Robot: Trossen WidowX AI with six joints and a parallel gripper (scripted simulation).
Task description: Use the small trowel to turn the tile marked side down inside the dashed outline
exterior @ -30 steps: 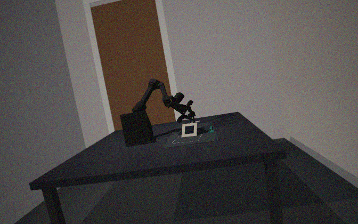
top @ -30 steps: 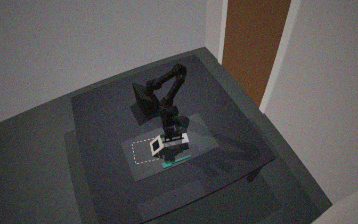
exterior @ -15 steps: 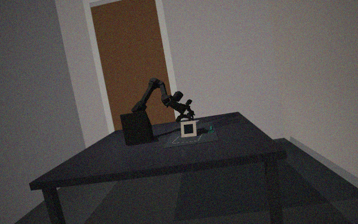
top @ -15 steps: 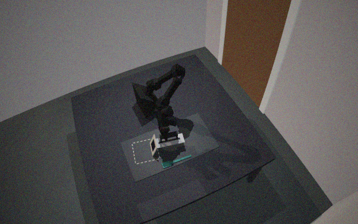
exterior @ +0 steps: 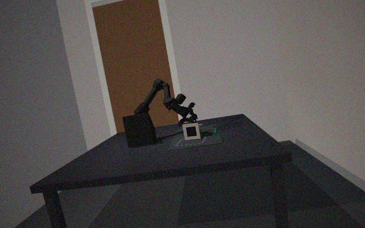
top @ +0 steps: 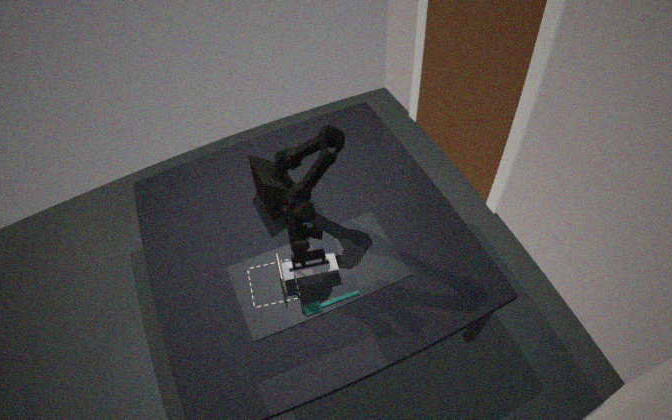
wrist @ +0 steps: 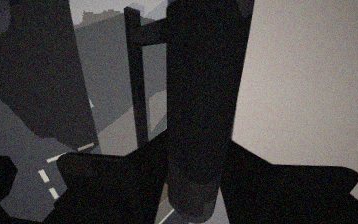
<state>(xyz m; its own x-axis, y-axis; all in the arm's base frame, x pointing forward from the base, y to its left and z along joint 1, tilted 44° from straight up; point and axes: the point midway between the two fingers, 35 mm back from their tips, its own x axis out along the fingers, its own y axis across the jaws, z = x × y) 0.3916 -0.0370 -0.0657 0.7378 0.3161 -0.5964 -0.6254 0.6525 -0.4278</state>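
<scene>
My gripper tip is now 5 cm past the tan tile, 8 cm to the left of it and 6 cm above it. From my gripper tip the other things lie so: grey mat (2 cm behind, 5 cm to the left, 13 cm below); then teal trowel (12 cm ahead, 2 cm to the left, 11 cm below).
</scene>
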